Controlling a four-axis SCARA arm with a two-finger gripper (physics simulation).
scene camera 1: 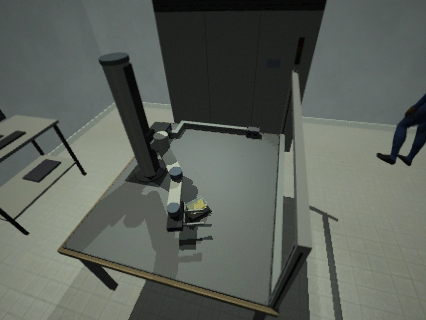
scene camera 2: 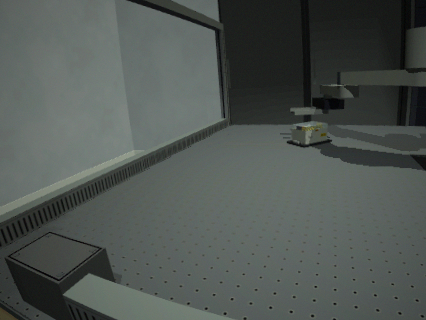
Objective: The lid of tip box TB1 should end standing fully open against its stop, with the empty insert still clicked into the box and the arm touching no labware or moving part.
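Places are measured from the arm's base along level axes (x ahead, y left, z up), in centimetres.
Pixels of known places: gripper, fingertip midpoint: [scene camera 1: 203,216] [scene camera 2: 292,111]; arm's base, link origin: [scene camera 1: 150,172].
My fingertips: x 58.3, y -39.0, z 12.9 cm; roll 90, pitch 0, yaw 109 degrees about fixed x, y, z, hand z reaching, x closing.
Ahead of a thing's pixels: the offset from my fingertips to its top centre. "pt": to the spot under its first point. Level surfaces: height alone.
Tip box TB1 {dz -3.8, dx -8.2, dy +10.2 cm} [scene camera 1: 197,207] [scene camera 2: 309,134] is a small pale box with yellow showing at its top and a yellow mark on its side. It stands on a dark base on the table, close beside the arm's end. Its lid is too small to make out clearly, and I cannot tell its angle. The insert cannot be told apart inside. My gripper [scene camera 1: 206,218] [scene camera 2: 301,111] is shut with nothing between its fingers, which stand a little apart. In the scene camera 2 view its fingers are above the box's height, with a visible gap over the box. Contact with the lid cannot be judged.
The arm's column [scene camera 1: 131,117] stands at the table's left. A tall framed panel {dz +49.1 cm} [scene camera 1: 300,165] runs along the right edge, with a slotted strip {pt dz -9.1, dx +42.0, dy +62.9 cm} [scene camera 2: 125,171] at its foot. A grey block {pt dz -4.1, dx +15.2, dy +106.1 cm} [scene camera 2: 57,257] stands at the near left corner in the scene camera 2 view.
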